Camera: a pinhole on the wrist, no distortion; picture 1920 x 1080 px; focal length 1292.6 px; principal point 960.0 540.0 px. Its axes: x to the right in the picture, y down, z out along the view. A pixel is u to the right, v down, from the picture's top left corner.
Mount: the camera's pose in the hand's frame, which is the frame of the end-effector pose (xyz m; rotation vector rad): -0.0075 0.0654 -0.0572 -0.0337 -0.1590 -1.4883
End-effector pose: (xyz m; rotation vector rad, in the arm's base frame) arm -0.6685 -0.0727 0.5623 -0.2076 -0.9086 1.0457
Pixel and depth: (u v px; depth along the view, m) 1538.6 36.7 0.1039
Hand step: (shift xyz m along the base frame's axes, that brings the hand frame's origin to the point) -0.0640 -0.0409 -0.0141
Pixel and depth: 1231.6 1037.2 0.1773
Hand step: -0.1211 0.0351 0.0767
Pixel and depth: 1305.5 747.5 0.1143
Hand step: -0.0772 0.0132 0.0127
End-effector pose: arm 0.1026 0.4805 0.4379 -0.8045 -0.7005 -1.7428
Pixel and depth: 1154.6 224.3 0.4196
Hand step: 0.1407 0.3442 0.1080
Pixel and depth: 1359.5 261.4 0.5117
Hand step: 0.0816 0.4524 0.1568
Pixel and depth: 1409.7 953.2 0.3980
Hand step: 0.0324 0.2322 0.2940
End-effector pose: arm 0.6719 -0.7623 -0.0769 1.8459 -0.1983 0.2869
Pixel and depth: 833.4 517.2 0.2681
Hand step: -0.0505 -0.2315 0.0462
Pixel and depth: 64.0 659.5 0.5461
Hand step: -0.1319 -0.5675 0.3376
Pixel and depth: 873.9 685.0 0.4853
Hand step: -0.0021 -0.4510 0.0324
